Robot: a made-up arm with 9 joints.
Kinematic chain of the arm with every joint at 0, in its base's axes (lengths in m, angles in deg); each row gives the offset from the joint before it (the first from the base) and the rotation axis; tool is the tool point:
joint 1: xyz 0 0 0.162 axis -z
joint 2: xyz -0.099 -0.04 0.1 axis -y
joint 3: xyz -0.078 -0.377 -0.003 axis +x
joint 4: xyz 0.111 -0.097 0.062 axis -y
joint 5: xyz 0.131 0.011 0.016 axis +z
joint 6: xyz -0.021 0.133 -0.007 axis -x
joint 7: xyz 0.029 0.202 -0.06 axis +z
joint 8: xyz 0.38 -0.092 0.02 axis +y
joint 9: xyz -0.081 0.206 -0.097 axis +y
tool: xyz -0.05 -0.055 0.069
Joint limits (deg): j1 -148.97..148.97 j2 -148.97..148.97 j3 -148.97..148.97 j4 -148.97..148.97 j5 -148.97..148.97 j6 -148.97..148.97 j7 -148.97..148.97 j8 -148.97..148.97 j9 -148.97..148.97
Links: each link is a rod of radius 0.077 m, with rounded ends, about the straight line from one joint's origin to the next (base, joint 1, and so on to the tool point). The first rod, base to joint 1, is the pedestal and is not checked.
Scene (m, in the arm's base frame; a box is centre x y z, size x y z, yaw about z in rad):
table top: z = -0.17
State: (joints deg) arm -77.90 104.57 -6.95 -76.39 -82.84 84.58 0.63 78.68 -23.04
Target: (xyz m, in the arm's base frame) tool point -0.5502 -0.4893 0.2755
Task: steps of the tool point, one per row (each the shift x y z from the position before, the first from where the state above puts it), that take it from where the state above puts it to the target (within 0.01 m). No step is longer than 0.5 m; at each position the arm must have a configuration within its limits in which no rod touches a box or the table.
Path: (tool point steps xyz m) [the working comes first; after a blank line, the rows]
Joints at the target: -5.69 59.92 -53.21 -122.02 -122.19 124.75 14.53 85.83 -12.41
Straight joint move there: clear.

1: -0.0221 -0.4010 -0.1845
2: -0.2702 -0.3752 -0.0907
3: -0.4376 -0.1818 0.0225
4: -0.4298 0.0830 0.1163
5: -0.2516 0.2827 0.1592

